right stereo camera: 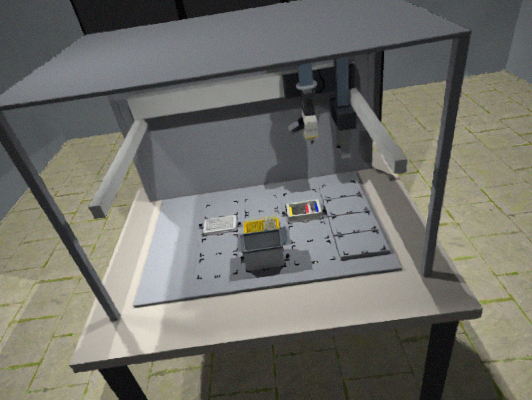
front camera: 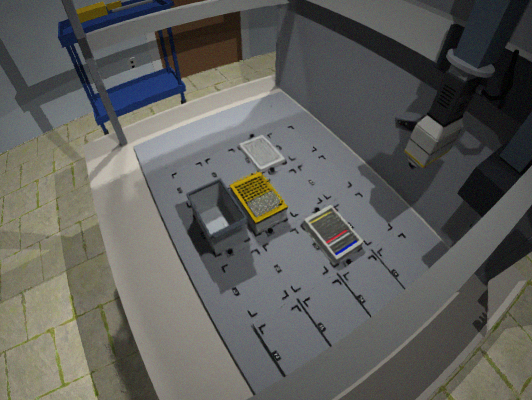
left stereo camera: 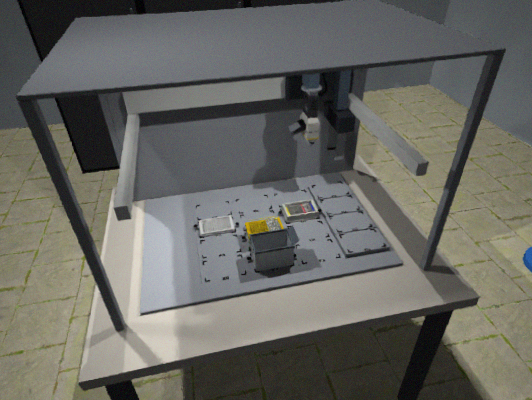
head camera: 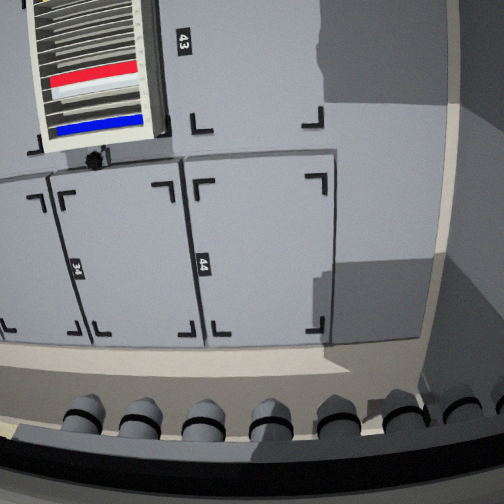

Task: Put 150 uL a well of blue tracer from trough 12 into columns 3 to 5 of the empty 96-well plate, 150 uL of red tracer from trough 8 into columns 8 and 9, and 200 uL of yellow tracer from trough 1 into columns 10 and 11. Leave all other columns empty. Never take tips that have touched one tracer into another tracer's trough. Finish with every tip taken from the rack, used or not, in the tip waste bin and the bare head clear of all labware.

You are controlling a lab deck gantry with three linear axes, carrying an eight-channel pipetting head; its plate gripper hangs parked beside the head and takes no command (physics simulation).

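Note:
The eight-channel head [front camera: 432, 140] [left stereo camera: 311, 129] [right stereo camera: 310, 127] hangs high near the back wall; its nozzles [head camera: 271, 420] are bare. The plate gripper [left stereo camera: 335, 153] [right stereo camera: 342, 151] hangs beside it, its fingers too small to judge. The trough reservoir [front camera: 334, 232] [head camera: 95, 107] [left stereo camera: 300, 210] [right stereo camera: 304, 209] shows yellow at one end, red and a pale strip further along, and blue at the other end. The yellow tip rack [front camera: 258, 197] [left stereo camera: 265, 226] [right stereo camera: 261, 225] has dark holes in one part and clear tips in the other. The 96-well plate [front camera: 261, 151] [left stereo camera: 216, 225] [right stereo camera: 220, 224] shows no colour.
The grey open tip waste bin [front camera: 217, 215] [left stereo camera: 272, 252] [right stereo camera: 262, 250] stands close beside the tip rack, its walls rising around it. Gantry side rails [left stereo camera: 390, 135] [right stereo camera: 377, 130] and frame posts surround the deck. A blue cart [front camera: 140, 92] stands beyond the table.

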